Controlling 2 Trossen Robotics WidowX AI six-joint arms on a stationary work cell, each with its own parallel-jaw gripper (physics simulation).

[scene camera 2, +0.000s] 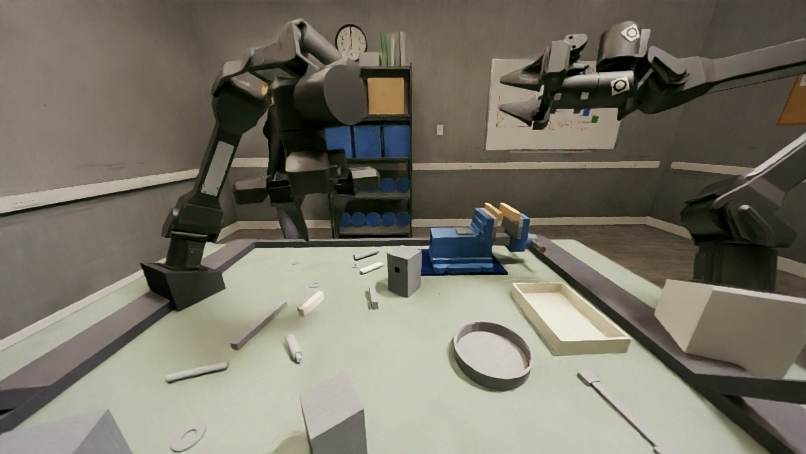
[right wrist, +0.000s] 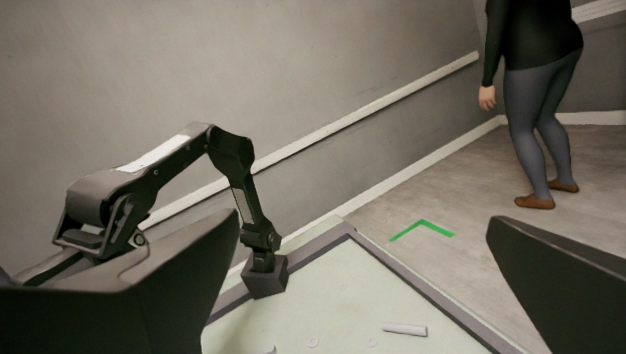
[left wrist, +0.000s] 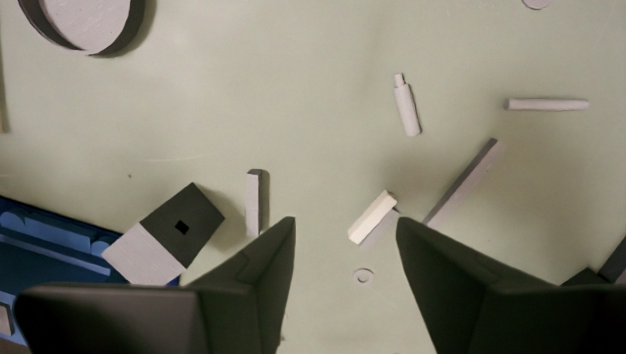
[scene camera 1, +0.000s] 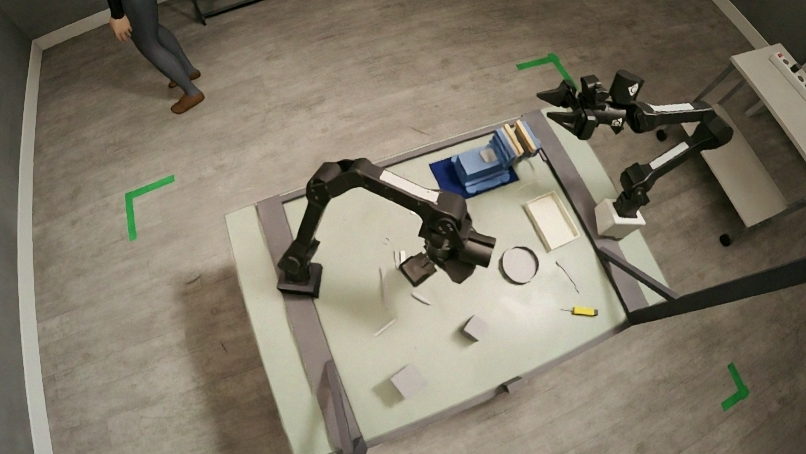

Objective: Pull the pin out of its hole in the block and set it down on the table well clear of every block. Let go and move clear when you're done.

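Where they show: left gripper, fingertip midpoint: point(scene camera 2: 322, 239) point(left wrist: 345, 227); right gripper, fingertip midpoint: point(scene camera 2: 499, 94) point(right wrist: 361, 223) point(scene camera 1: 541, 104); left arm's base, origin of the base link: point(scene camera 2: 182, 267) point(right wrist: 263, 264) point(scene camera 1: 298, 275); right arm's base, origin of the base link: point(scene camera 1: 624, 210).
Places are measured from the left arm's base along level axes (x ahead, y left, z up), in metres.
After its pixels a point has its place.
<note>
The pale pin with a narrower tip point(scene camera 1: 420, 298) @(z -0.051, x 0.333, y -0.018 m) point(scene camera 2: 293, 347) @(z -0.050, x 0.340, y -0.021 m) point(left wrist: 407, 107) @(z -0.050, x 0.335, y -0.016 m) lies flat on the table, apart from the blocks. A grey block with an empty square hole point(scene camera 2: 403, 273) @(z -0.009, x 0.426, y 0.191 m) point(left wrist: 182, 240) @(z 0.006, x 0.402, y 0.194 m) stands beside the blue vise. A second block point(scene camera 1: 475, 328) @(z 0.006, x 0.478, y -0.095 m) point(scene camera 2: 333, 414) @(z 0.006, x 0.495, y -0.101 m) and a third block point(scene camera 1: 408, 381) @(z 0.026, x 0.317, y -0.243 m) point(scene camera 2: 67, 434) @(z 0.026, x 0.321, y -0.218 m) stand nearer the front. My left gripper point(scene camera 2: 298, 225) point(left wrist: 345, 227) @(z 0.107, x 0.357, y 0.049 m) is partly open and empty, raised above the table; in scene camera 1 its fingertips are hidden. My right gripper point(scene camera 1: 543, 105) @(z 0.335, x 0.555, y 0.371 m) point(scene camera 2: 501, 92) @(z 0.335, x 0.555, y 0.371 m) point(right wrist: 361, 223) @(z 0.335, x 0.555, y 0.371 m) is wide open and empty, high up.
A grey rod point(scene camera 2: 197, 372) @(z -0.057, x 0.249, y -0.108 m) point(left wrist: 547, 104) @(z -0.054, x 0.247, y -0.105 m), a long grey bar point(scene camera 2: 259, 325) @(z -0.054, x 0.243, y -0.009 m) point(left wrist: 462, 182) @(z -0.053, x 0.242, y -0.007 m) and a cream bar point(scene camera 2: 310, 303) @(z -0.049, x 0.281, y 0.073 m) point(left wrist: 372, 217) @(z -0.048, x 0.278, y 0.079 m) lie near the pin. The blue vise point(scene camera 1: 479, 166) @(z 0.021, x 0.471, y 0.369 m) point(scene camera 2: 459, 248) @(z -0.010, x 0.497, y 0.367 m), a round dish point(scene camera 2: 490, 381) @(z -0.052, x 0.621, y 0.052 m) and a cream tray point(scene camera 2: 592, 345) @(z -0.048, x 0.752, y 0.178 m) stand farther right in scene camera 2.
</note>
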